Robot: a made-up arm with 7 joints.
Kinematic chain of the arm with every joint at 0, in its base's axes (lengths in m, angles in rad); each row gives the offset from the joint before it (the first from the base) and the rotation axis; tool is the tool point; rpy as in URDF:
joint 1: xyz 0 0 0.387 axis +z
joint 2: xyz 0 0 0 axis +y
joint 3: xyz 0 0 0.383 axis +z
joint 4: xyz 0.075 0 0 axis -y
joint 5: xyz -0.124 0 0.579 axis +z
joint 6: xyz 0 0 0 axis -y
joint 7: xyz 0.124 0 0 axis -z
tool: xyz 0 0 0 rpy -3.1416 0 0
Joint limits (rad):
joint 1: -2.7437..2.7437
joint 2: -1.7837..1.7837
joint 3: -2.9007..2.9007
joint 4: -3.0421..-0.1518
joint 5: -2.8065..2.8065
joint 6: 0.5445..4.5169
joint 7: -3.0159..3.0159
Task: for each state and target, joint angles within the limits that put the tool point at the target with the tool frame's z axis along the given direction. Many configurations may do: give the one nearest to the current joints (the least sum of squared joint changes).
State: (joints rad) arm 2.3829 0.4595 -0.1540 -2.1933 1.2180 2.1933 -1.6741
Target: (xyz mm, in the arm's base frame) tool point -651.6 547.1 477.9 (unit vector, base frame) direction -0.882 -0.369 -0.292
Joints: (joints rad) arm 2.4968 0.3496 0.0366 -1.7607 1.5748 2.2068 -1.6741
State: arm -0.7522 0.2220 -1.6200 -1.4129 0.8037 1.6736 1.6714
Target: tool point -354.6 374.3 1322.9 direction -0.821 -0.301 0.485
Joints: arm -1.3865 -0.2530 -1.9058 -0.6376 1.0187 2.4679 1.6714
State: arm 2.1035 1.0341 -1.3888 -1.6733 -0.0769 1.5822 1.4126
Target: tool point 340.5 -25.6 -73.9 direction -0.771 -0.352 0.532
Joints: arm 1.5729 1.3720 -0.6733 -2.4806 0.2579 1.1697 1.4126
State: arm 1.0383 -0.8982 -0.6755 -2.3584 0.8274 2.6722 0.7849
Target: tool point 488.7 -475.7 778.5 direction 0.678 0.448 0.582
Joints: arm 1.1059 -1.3382 -0.9613 -1.9874 1.0683 2.7111 0.7849
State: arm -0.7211 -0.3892 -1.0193 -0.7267 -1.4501 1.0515 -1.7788
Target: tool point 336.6 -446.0 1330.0 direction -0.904 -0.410 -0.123
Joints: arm -0.4615 0.2562 -0.7294 -0.5631 -1.3455 1.3795 -1.7788
